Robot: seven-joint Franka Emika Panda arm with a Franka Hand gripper.
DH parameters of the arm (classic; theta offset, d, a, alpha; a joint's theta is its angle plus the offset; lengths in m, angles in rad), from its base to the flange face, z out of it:
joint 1: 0 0.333 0 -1.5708
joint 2: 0 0 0 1.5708
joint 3: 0 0.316 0.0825 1.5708
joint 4: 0 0 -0.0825 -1.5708
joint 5: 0 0.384 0 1.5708
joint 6: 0 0 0.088 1.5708
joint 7: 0 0.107 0 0
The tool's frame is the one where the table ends.
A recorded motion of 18 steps. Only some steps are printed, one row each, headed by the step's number.
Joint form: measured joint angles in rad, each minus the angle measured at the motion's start. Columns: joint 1, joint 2, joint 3, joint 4, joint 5, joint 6, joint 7.
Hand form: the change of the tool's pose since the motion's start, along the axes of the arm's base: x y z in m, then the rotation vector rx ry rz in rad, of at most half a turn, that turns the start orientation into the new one. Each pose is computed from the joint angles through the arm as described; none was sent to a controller.
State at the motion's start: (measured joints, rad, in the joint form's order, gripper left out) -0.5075 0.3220 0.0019 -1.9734 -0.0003 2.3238 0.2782
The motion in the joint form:
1: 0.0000 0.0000 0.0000 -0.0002 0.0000 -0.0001 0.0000
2: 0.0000 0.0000 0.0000 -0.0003 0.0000 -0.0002 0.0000
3: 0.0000 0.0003 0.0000 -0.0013 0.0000 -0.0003 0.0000
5: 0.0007 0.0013 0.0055 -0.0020 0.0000 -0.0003 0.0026
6: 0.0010 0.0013 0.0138 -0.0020 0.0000 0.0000 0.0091
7: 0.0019 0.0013 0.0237 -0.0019 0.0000 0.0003 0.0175
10: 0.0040 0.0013 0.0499 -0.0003 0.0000 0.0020 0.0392
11: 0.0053 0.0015 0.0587 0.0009 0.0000 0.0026 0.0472
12: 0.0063 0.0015 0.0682 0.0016 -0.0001 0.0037 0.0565
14: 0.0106 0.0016 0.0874 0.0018 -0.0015 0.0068 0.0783
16: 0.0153 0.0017 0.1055 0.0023 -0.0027 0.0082 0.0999
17: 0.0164 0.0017 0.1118 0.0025 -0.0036 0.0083 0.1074
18: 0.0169 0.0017 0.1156 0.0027 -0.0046 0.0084 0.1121
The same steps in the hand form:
1: -0.0001 0.0000 -0.0001 0.0001 0.0003 0.0000
2: -0.0001 0.0001 -0.0001 0.0002 0.0004 0.0000
3: -0.0004 0.0002 -0.0008 0.0009 0.0017 0.0000
5: 0.0012 0.0035 -0.0017 0.0033 0.0023 0.0033
6: 0.0036 0.0080 -0.0016 0.0056 0.0007 0.0050
7: 0.0066 0.0136 -0.0015 0.0084 -0.0013 0.0069
10: 0.0147 0.0281 -0.0005 0.0148 -0.0083 0.0121
11: 0.0177 0.0333 0.0001 0.0169 -0.0110 0.0138
12: 0.0206 0.0388 0.0006 0.0190 -0.0140 0.0145
14: 0.0267 0.0513 0.0012 0.0230 -0.0193 0.0161
16: 0.0322 0.0636 0.0018 0.0275 -0.0231 0.0171
17: 0.0339 0.0676 0.0020 0.0289 -0.0240 0.0173
18: 0.0349 0.0699 0.0022 0.0294 -0.0245 0.0173

